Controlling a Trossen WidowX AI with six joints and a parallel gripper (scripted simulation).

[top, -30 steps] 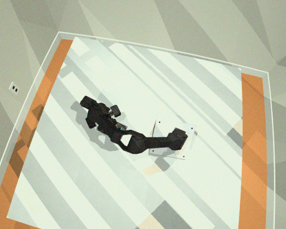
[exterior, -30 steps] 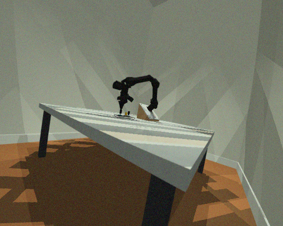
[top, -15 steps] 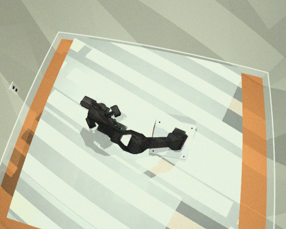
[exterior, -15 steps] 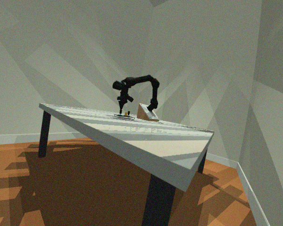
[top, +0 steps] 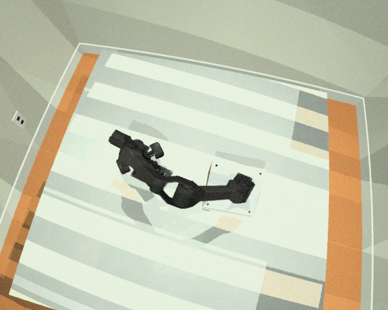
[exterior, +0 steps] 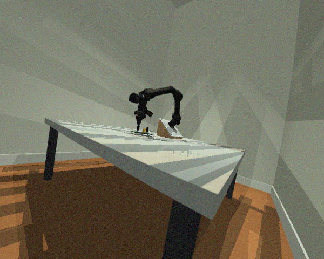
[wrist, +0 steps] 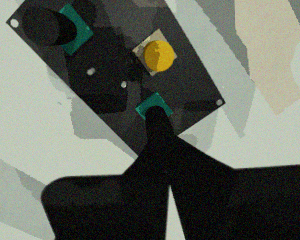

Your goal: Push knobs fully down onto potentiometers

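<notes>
The teal potentiometer is 3 cm below my gripper tip.
</notes>
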